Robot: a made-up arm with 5 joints. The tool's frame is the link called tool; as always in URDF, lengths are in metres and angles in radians. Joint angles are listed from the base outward.
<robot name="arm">
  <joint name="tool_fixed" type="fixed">
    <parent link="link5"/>
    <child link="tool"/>
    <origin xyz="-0.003 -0.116 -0.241" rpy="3.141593 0 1.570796"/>
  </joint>
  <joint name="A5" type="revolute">
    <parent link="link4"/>
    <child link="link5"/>
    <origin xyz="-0.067 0.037 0.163" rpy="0 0 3.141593"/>
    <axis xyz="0 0 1"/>
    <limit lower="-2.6" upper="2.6"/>
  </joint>
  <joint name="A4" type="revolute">
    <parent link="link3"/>
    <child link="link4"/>
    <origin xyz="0.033 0.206 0.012" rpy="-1.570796 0 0"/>
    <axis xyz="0 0 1"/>
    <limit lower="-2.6" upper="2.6"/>
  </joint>
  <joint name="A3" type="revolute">
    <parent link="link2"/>
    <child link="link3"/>
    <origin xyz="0.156 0.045 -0.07" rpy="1.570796 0 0"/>
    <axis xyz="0 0 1"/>
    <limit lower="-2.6" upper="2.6"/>
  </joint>
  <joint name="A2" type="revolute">
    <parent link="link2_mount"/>
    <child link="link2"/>
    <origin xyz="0.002 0.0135 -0.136" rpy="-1.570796 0 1.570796"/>
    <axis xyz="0 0 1"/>
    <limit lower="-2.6" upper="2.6"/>
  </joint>
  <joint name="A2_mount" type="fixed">
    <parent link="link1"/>
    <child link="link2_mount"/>
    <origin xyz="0.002 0.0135 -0.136" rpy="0 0 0"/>
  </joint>
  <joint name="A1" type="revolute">
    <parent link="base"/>
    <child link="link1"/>
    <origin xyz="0 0 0.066" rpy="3.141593 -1.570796 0"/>
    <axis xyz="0 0 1"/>
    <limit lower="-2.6" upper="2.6"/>
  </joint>
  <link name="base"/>
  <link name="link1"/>
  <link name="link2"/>
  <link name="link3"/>
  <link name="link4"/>
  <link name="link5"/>
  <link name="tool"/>
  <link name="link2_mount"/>
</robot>
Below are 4 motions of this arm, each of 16 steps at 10 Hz.
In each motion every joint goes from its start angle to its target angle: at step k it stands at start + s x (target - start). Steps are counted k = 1, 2, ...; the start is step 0. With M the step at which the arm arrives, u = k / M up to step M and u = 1 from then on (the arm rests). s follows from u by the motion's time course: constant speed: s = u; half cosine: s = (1 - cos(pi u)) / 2; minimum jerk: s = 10 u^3 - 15 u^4 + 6 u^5.
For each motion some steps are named. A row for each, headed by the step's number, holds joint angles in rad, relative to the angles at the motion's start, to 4 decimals.
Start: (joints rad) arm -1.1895 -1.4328 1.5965 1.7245 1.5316
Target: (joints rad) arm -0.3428 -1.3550 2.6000 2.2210 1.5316
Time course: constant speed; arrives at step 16
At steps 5, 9, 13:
5: 0.2646 0.0243 0.3136 0.1552 0.0000
9: 0.4763 0.0438 0.5645 0.2793 0.0000
13: 0.6879 0.0632 0.8153 0.4034 0.0000

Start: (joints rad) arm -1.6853 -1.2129 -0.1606 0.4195 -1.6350
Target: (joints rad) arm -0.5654 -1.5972 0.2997 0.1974 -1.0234
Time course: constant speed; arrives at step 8
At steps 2, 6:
2: 0.2800 -0.0961 0.1151 -0.0555 0.1529
6: 0.8399 -0.2882 0.3452 -0.1666 0.4587

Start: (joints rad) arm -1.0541 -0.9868 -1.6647 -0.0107 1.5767
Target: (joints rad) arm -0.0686 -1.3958 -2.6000 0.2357 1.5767
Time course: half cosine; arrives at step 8
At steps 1, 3, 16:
1: 0.0375 -0.0156 -0.0356 0.0094 0.0000
3: 0.3042 -0.1262 -0.2887 0.0761 0.0000
16: 0.9855 -0.4090 -0.9353 0.2464 0.0000

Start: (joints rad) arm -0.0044 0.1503 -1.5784 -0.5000 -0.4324
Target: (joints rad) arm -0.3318 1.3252 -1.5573 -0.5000 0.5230
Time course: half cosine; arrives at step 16
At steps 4, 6, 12, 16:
4: -0.0479 0.1721 0.0031 0.0000 0.1399
6: -0.1011 0.3626 0.0065 0.0000 0.2949
12: -0.2795 1.0028 0.0180 0.0000 0.8155
16: -0.3274 1.1749 0.0211 0.0000 0.9554

